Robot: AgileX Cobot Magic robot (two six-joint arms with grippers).
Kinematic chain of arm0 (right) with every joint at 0, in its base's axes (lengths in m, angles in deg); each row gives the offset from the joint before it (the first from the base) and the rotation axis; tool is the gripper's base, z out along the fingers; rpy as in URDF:
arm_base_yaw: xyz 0 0 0.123 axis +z
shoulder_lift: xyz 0 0 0 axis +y
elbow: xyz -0.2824 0 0.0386 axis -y
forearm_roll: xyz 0.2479 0 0.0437 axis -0.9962 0 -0.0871
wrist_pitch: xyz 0 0 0 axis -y
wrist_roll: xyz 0.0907 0 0.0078 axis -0.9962 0 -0.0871
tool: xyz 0 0 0 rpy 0 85 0
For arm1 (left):
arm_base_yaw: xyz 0 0 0.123 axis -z
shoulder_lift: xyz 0 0 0 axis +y
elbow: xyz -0.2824 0 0.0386 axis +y
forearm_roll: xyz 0.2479 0 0.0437 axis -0.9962 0 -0.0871
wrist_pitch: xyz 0 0 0 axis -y
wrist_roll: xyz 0.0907 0 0.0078 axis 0.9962 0 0.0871
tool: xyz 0 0 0 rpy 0 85 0
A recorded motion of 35 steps. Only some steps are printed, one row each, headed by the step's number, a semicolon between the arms.
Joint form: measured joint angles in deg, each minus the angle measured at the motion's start. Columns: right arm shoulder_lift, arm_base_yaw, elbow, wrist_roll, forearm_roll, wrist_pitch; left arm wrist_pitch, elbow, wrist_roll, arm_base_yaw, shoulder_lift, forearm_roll.
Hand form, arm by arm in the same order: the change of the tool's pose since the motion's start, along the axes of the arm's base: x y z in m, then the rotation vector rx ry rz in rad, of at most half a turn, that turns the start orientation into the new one. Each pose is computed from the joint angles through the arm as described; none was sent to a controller.
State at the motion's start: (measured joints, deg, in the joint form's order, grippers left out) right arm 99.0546 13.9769 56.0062 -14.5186 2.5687 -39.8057; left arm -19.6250 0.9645 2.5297 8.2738 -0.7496 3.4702
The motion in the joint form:
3: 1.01 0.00 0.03 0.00 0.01 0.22; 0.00 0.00 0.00 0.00 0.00 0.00
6: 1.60 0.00 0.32 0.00 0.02 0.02; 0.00 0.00 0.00 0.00 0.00 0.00
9: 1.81 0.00 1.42 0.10 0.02 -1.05; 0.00 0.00 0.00 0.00 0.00 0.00
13: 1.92 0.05 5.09 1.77 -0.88 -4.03; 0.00 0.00 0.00 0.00 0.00 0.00
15: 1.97 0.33 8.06 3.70 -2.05 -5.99; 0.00 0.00 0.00 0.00 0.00 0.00
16: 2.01 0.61 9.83 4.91 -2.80 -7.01; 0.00 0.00 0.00 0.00 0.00 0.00
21: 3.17 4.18 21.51 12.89 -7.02 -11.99; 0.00 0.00 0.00 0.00 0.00 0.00
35: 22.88 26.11 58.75 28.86 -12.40 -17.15; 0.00 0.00 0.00 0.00 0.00 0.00
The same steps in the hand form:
3: 0.0012 0.0003 -0.0053 -0.0032 0.0129 0.0002; 0.0000 0.0000 0.0000 0.0000 0.0000 0.0000
6: 0.0024 0.0006 -0.0075 -0.0056 0.0213 0.0002; 0.0000 0.0000 0.0000 0.0000 0.0000 0.0000
9: 0.0053 0.0012 -0.0046 -0.0072 0.0241 0.0013; 0.0000 0.0000 0.0000 0.0000 0.0000 0.0000
13: 0.0143 0.0046 0.0087 0.0006 0.0163 0.0199; 0.0000 0.0000 0.0000 0.0000 0.0000 0.0000
15: 0.0212 0.0094 0.0201 0.0137 0.0028 0.0461; 0.0000 0.0000 0.0000 0.0000 0.0000 0.0000
16: 0.0250 0.0129 0.0272 0.0229 -0.0076 0.0648; 0.0000 0.0000 0.0000 0.0000 0.0000 0.0000
21: 0.0457 0.0476 0.0712 0.0783 -0.0961 0.2340; 0.0000 0.0000 0.0000 0.0000 0.0000 0.0000
35: 0.0550 0.2462 0.1080 0.1809 -0.3102 0.8643; 0.0000 0.0000 0.0000 0.0000 0.0000 0.0000

